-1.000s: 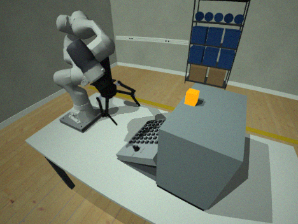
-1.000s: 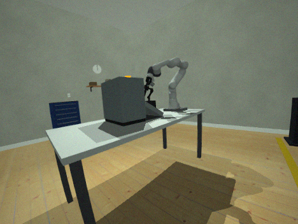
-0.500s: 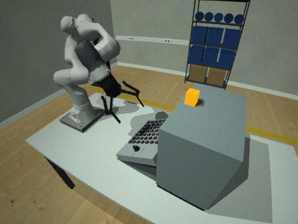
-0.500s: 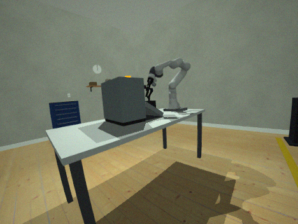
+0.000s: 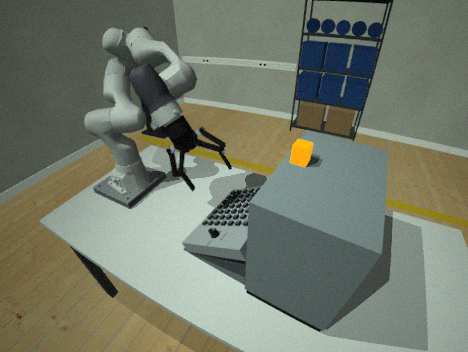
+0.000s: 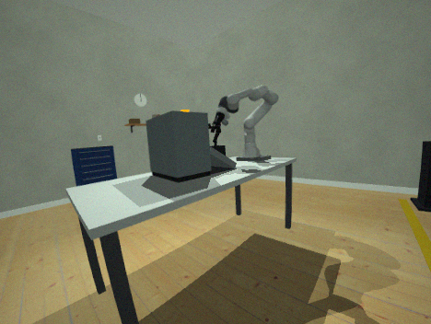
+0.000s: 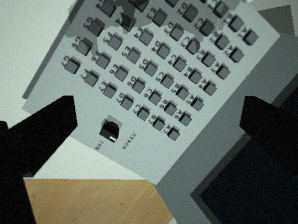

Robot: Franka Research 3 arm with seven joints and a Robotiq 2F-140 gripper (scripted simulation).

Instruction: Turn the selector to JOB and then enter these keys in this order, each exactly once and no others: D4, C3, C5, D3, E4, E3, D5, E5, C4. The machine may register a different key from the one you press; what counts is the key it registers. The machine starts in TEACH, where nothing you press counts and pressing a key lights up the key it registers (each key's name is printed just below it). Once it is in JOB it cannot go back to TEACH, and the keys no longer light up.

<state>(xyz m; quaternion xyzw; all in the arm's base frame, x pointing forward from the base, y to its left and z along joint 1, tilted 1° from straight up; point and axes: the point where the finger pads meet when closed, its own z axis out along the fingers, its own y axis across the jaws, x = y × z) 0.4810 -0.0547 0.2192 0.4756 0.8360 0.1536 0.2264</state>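
Now: the key 130 mm below my hand, 110 mm ahead of it and 50 mm to the left of it. Also, from my hand: selector knob: 130 mm below, 110 mm to the right, 70 mm ahead.
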